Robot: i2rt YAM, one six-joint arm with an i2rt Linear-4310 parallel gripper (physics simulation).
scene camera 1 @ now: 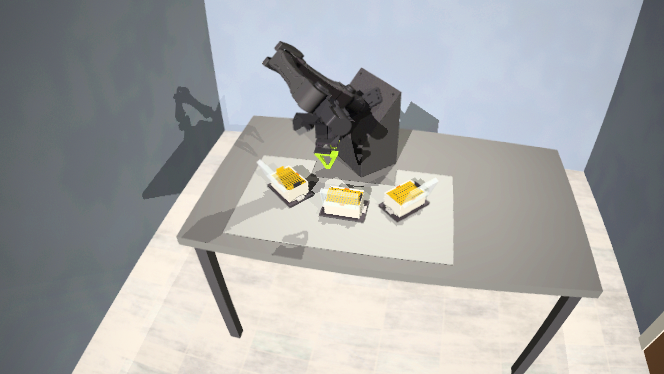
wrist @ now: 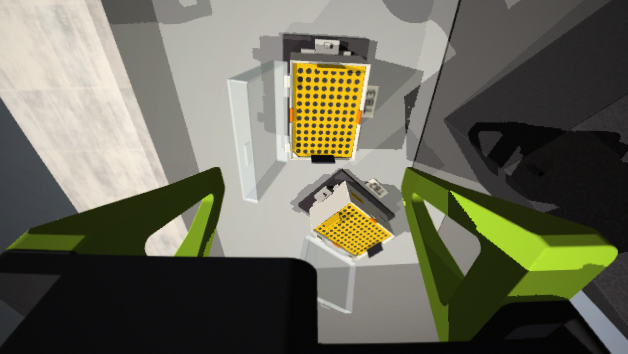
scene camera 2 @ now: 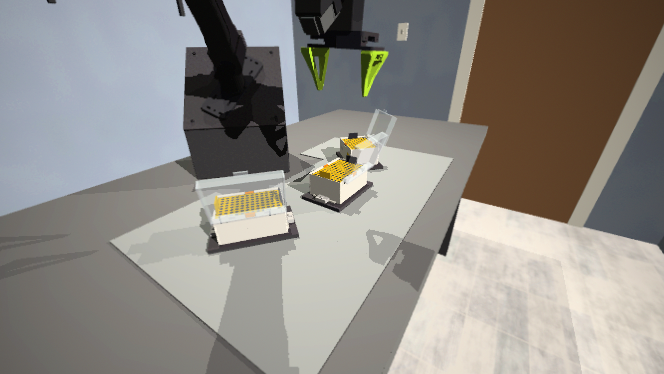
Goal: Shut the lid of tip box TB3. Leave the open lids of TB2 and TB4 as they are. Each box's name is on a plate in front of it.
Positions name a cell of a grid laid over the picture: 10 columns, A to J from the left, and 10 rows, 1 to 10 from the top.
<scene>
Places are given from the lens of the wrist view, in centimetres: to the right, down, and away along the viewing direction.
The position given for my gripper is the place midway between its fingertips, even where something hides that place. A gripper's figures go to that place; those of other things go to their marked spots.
my gripper (wrist: E6): 0, 0, 13
pale mat (wrist: G2): 12, -16, 32
</scene>
